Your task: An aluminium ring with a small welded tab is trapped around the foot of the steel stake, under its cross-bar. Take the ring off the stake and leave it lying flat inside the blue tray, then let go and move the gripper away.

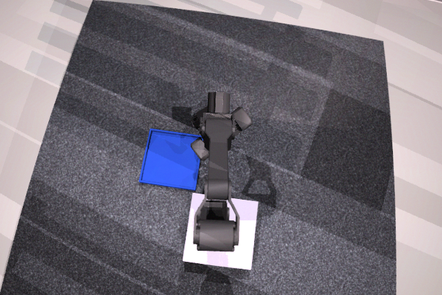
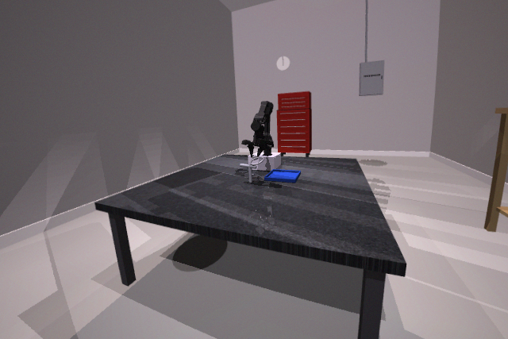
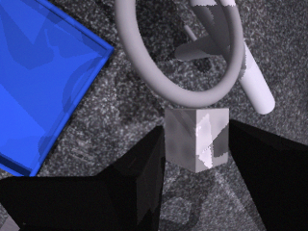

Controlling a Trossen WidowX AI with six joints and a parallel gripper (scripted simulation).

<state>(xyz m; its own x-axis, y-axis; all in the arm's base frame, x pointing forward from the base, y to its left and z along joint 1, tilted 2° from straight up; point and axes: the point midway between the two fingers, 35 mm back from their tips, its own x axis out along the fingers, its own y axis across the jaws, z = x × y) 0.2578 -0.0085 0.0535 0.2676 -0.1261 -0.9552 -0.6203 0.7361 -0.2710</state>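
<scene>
The aluminium ring is 4 cm ahead of my gripper tip and 3 cm to the left of it. The rest, counted from my gripper tip: blue tray: 17 cm to the left, 12 cm below, 6 cm behind.
</scene>
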